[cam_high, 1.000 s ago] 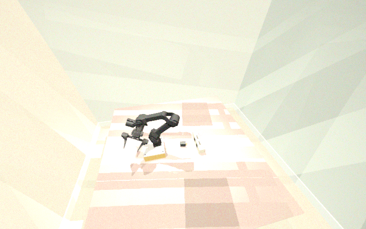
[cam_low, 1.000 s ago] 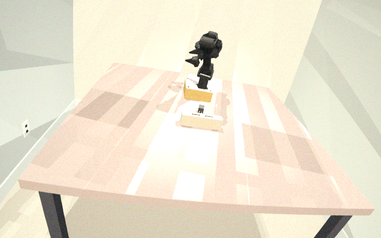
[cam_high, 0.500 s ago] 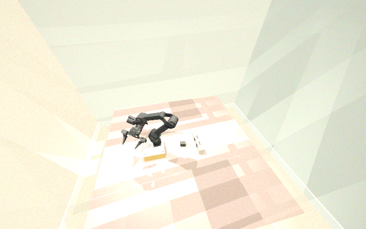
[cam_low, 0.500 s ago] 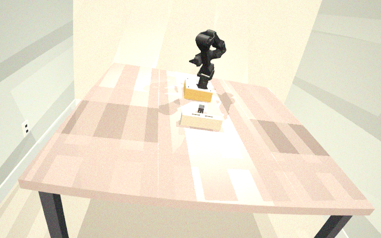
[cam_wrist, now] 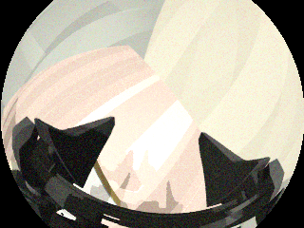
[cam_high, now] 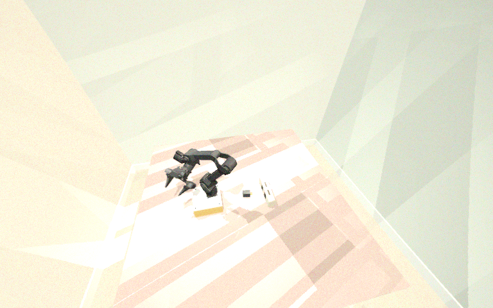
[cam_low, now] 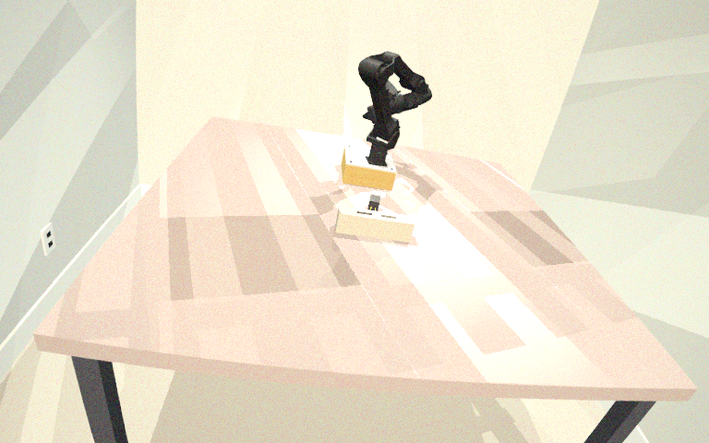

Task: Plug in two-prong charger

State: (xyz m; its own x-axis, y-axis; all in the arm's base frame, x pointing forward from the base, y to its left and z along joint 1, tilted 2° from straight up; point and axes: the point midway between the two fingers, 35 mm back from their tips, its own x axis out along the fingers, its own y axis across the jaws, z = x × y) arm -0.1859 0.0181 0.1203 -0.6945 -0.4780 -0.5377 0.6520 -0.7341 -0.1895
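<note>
My gripper tip is 440 mm short of the two-prong charger, 160 mm above it and 60 mm to the left of it.
</note>
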